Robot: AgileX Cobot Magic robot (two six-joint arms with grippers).
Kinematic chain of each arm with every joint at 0, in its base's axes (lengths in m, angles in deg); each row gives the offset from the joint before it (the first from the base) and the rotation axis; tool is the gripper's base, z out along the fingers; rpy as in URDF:
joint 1: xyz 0 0 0.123 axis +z
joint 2: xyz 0 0 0 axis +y
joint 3: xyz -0.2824 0 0.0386 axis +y
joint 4: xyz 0.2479 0 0.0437 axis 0.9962 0 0.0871
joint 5: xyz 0 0 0 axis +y
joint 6: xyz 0.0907 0 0.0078 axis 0.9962 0 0.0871
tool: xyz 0 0 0 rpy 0 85 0
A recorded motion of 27 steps. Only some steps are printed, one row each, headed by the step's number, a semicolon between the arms.
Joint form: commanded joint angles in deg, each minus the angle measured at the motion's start. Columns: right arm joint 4, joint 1, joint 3, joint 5, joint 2, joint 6; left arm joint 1, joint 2, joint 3, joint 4, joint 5, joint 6.
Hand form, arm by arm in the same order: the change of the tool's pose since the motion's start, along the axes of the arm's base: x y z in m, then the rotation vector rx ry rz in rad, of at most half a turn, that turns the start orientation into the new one. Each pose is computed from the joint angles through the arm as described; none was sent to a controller.
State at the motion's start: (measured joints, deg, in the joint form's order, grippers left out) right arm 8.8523 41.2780 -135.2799 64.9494 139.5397 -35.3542; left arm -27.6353 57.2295 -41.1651 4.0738 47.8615 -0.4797
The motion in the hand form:
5: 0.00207 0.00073 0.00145 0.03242 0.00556 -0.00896; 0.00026 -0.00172 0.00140 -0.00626 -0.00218 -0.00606
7: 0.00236 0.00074 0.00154 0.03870 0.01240 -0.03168; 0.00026 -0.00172 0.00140 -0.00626 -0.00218 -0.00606
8: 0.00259 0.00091 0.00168 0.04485 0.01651 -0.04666; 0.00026 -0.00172 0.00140 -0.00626 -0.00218 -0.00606
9: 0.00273 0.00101 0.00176 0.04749 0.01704 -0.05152; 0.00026 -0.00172 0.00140 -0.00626 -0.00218 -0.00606
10: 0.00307 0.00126 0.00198 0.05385 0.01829 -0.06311; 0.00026 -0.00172 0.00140 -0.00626 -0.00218 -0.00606
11: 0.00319 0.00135 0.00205 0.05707 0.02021 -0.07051; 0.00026 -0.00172 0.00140 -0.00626 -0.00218 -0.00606
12: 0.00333 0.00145 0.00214 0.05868 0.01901 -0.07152; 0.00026 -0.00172 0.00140 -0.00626 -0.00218 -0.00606
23: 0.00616 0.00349 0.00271 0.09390 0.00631 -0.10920; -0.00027 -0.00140 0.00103 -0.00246 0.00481 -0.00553
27: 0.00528 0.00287 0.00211 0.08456 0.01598 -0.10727; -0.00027 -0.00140 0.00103 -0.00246 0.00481 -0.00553
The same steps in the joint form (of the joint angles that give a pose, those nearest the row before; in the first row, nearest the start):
5: 1.55 -0.32 -0.59 -0.68 0.26 0.12; -0.34 0.12 -0.33 -0.30 -0.07 0.08
7: 1.44 -0.32 -0.59 -0.84 0.26 1.56; -0.34 0.12 -0.33 -0.30 -0.07 0.08
8: 1.44 -0.32 -0.59 -1.03 0.26 2.50; -0.34 0.12 -0.33 -0.30 -0.07 0.08
9: 1.44 -0.32 -0.59 -1.16 0.26 2.79; -0.34 0.12 -0.33 -0.30 -0.07 0.08
10: 1.44 -0.32 -0.60 -1.45 0.26 3.50; -0.34 0.12 -0.33 -0.30 -0.07 0.08
11: 1.44 -0.32 -0.59 -1.56 0.26 3.96; -0.34 0.12 -0.33 -0.30 -0.07 0.08
12: 1.44 -0.32 -0.59 -1.68 0.26 4.00; -0.34 0.12 -0.33 -0.30 -0.07 0.08
23: 1.44 -0.32 -0.59 -4.02 0.38 6.07; -0.33 0.12 -0.33 -0.30 0.39 0.08
27: 1.44 -0.32 -0.59 -3.24 0.39 6.07; -0.33 0.12 -0.33 -0.30 0.39 0.08

